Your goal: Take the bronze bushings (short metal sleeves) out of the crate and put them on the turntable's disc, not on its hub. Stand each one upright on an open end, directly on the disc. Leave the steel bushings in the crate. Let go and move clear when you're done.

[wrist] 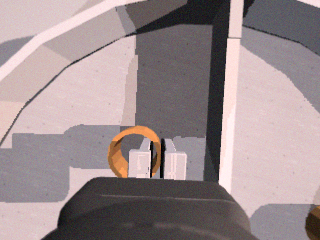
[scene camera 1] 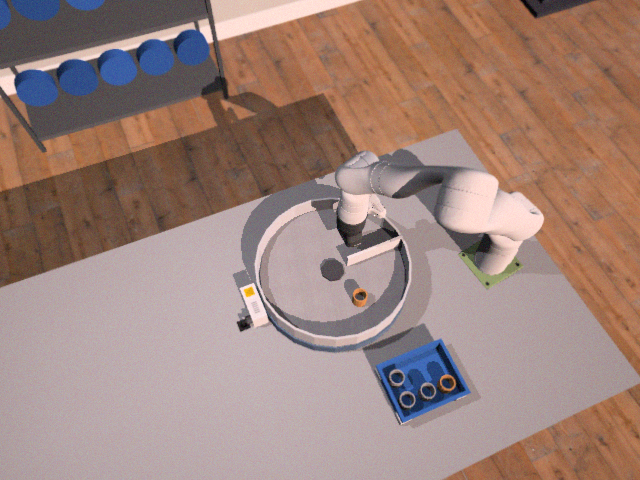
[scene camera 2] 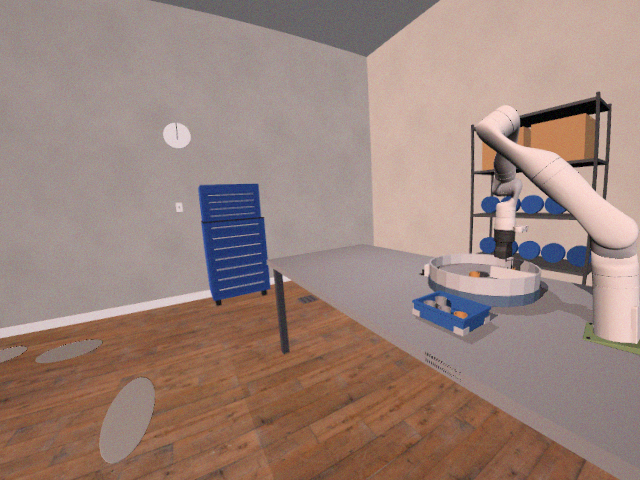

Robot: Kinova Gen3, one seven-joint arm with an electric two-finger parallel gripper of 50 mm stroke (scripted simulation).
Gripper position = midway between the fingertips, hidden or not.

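Note:
Looking through the wrist camera, I find a turntable (wrist: 159, 79), and my gripper (wrist: 156, 151) appears there too.

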